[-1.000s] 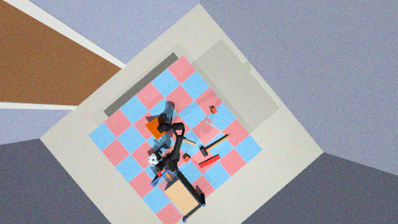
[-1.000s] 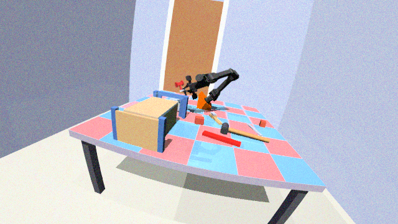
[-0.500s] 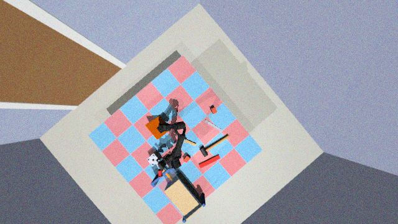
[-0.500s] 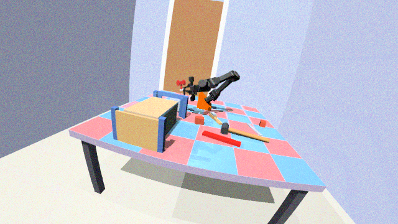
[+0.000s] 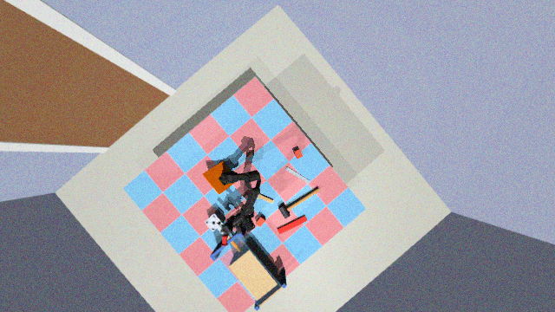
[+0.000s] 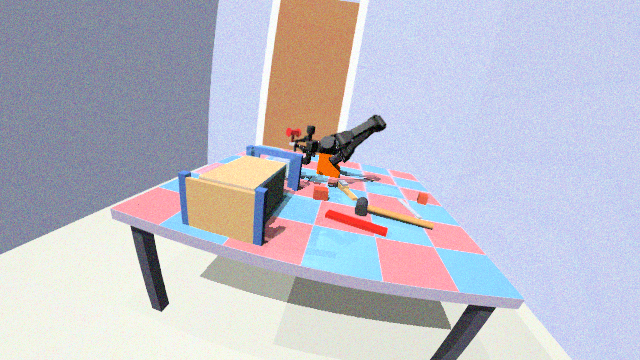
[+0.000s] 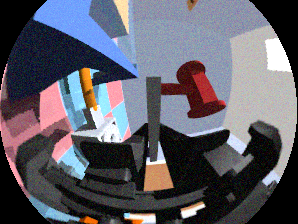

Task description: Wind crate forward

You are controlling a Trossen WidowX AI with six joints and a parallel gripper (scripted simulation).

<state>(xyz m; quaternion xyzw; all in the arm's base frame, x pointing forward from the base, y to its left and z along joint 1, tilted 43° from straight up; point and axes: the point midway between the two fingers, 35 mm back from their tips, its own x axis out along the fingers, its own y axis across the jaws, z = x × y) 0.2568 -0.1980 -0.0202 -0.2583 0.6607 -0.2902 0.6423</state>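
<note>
Now: gripper tip 5 cm short of the dark red knob, 4 cm below it and 1 cm to the right of it. From my gripper tip the other things lie so: winch (16 cm below, 8 cm behind, 6 cm to the right); then blue steel frame (9 cm below, 9 cm ahead, 5 cm to the right); then brush (30 cm to the left, 17 cm below).
</note>
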